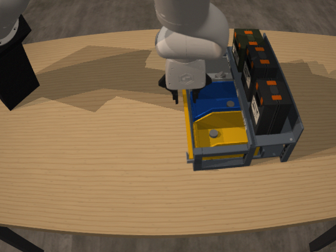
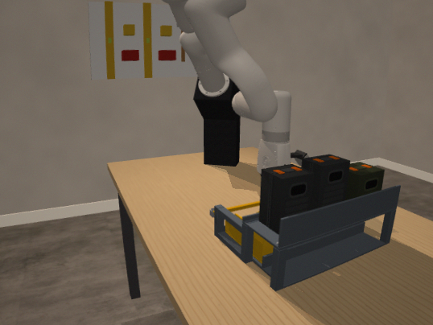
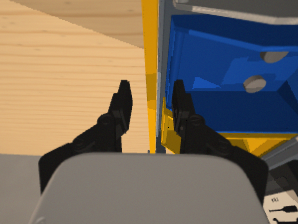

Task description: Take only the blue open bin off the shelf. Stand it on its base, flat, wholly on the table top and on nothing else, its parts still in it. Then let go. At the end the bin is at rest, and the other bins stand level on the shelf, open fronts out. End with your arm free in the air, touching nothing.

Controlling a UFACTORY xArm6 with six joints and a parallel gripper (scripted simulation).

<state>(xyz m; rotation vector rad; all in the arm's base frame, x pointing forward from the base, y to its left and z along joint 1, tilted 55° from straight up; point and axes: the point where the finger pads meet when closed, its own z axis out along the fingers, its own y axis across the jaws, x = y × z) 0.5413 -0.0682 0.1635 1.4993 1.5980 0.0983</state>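
Right now the yellow rail is 20 mm below my hand. The rest, counted from my hand: yellow bin 80 mm ahead, 130 mm to the right, 40 mm below; then blue open bin 100 mm ahead, 20 mm to the right, 40 mm below; then grey bin 120 mm ahead, 90 mm to the left, 40 mm below.
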